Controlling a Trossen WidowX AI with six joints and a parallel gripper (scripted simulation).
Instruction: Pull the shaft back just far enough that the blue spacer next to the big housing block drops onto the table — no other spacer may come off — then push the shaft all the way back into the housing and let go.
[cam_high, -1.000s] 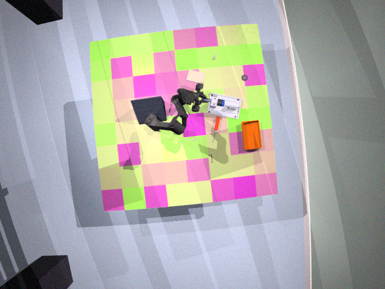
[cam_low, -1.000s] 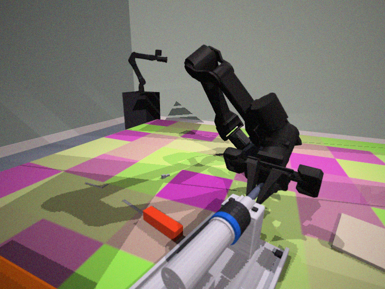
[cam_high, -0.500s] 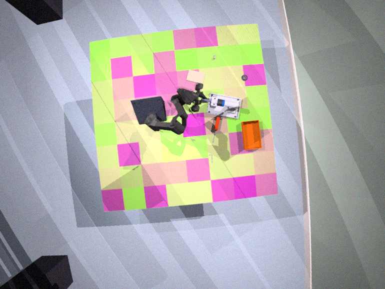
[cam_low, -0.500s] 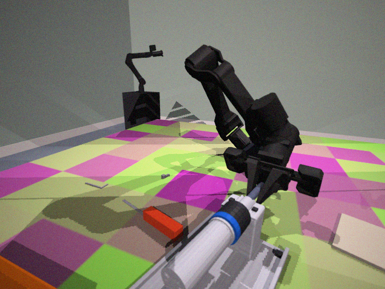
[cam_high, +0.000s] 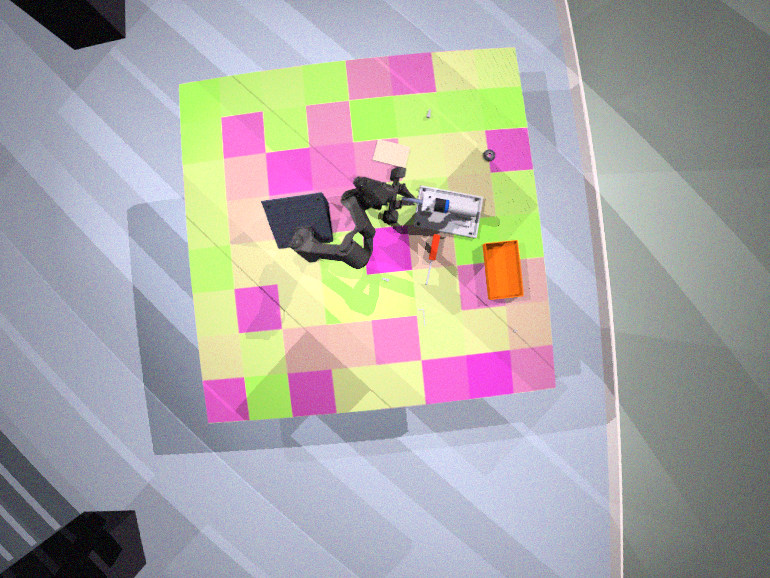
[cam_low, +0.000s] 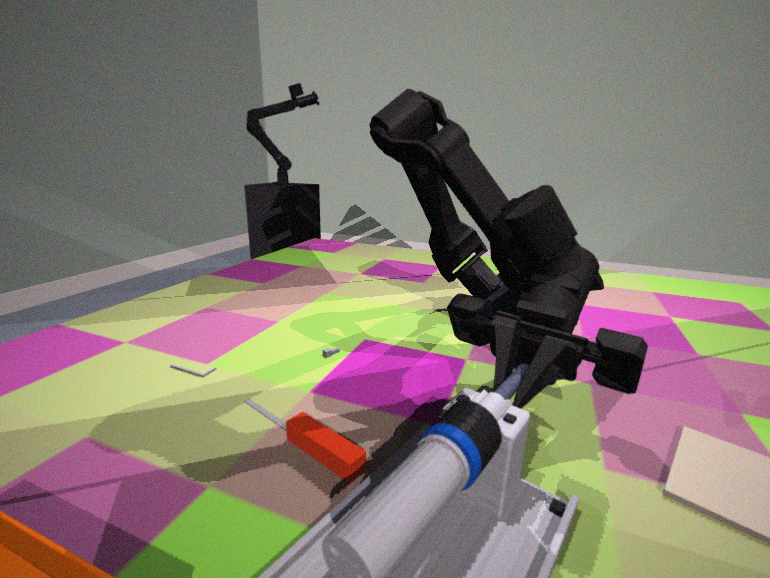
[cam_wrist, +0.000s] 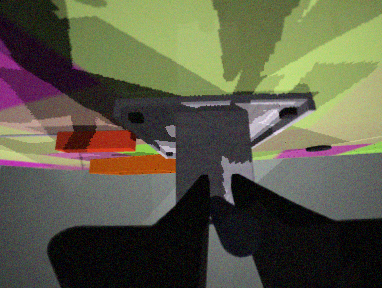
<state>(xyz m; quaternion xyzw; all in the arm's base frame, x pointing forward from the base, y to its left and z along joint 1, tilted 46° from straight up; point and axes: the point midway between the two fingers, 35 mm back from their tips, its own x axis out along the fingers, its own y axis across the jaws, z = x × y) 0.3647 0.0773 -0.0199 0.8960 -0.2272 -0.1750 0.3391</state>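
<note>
The grey-blue shaft lies 50 mm ahead of my gripper tip, 10 mm to the right of it and 20 mm above it. The rest, counted from my gripper tip: small bolt 130 mm behind, 250 mm to the right, 60 mm below; beige card 60 mm behind, 200 mm to the left, 60 mm below; blue spacer 100 mm ahead, 30 mm to the right, 20 mm above.
</note>
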